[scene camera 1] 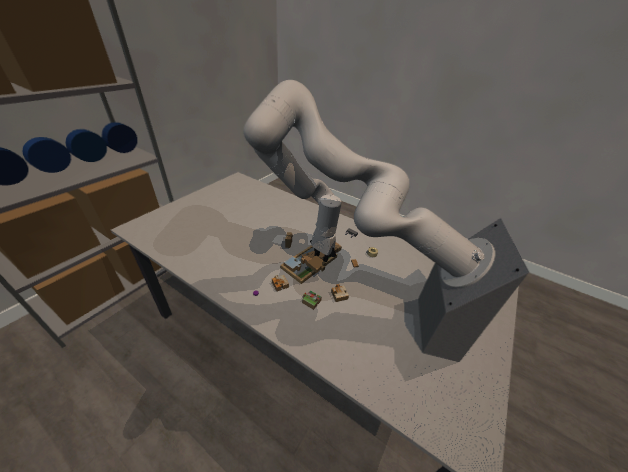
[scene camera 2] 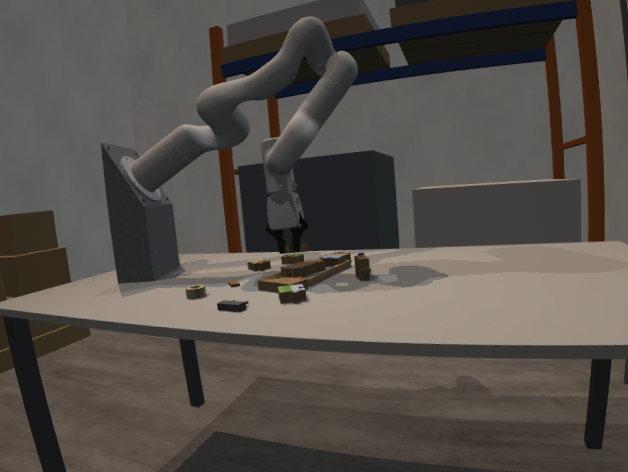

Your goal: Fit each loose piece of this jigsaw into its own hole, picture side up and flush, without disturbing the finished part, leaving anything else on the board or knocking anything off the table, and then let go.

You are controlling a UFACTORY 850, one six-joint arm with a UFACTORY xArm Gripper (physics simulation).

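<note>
My gripper (scene camera 1: 324, 256) (scene camera 2: 289, 249) points down above the board and is shut on a brown jigsaw piece (scene camera 2: 303, 247), mostly hidden by the fingers. The jigsaw board (scene camera 1: 290, 274) (scene camera 2: 332, 273) lies mid-table, with raised brown picture parts (scene camera 1: 313, 262) (scene camera 2: 303, 267) and a pale blue part (scene camera 1: 292, 262). Around it lie an orange piece (scene camera 1: 279, 282), a green piece (scene camera 1: 311, 298) (scene camera 2: 292, 258) and a tan piece (scene camera 1: 339, 292) (scene camera 2: 258, 264). A green-and-white piece (scene camera 2: 291, 293) lies beside the board in scene camera 2. Holes under the gripper are hidden.
A brown upright object (scene camera 1: 288, 239) (scene camera 2: 362, 266) stands beside the board. A yellowish ring (scene camera 1: 372, 254) (scene camera 2: 195, 294), a black part (scene camera 1: 351, 232) (scene camera 2: 232, 305), a small orange block (scene camera 1: 354, 262) (scene camera 2: 233, 283) and a purple bead (scene camera 1: 255, 292) lie around.
</note>
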